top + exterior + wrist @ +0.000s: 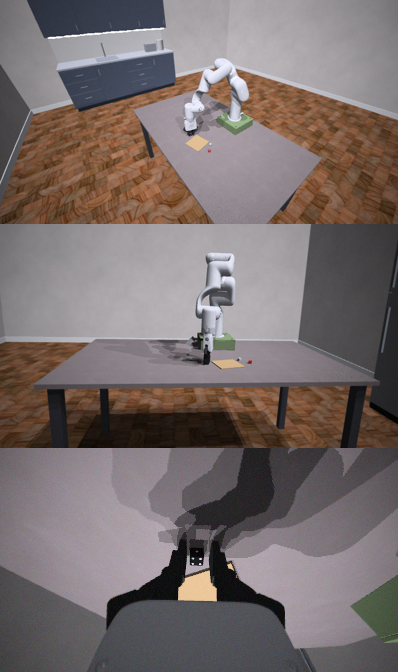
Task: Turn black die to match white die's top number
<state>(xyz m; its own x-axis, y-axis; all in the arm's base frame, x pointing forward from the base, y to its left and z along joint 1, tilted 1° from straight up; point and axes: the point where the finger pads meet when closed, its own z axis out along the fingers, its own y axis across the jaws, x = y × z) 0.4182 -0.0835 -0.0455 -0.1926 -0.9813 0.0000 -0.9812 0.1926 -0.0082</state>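
The black die lies 1 cm below my hand. The rest, counted from my hand: white die: 7 cm behind, 20 cm to the left, 1 cm below; then red die: 2 cm behind, 25 cm to the left, 1 cm below; then tan mat: 12 cm to the left, 2 cm below.
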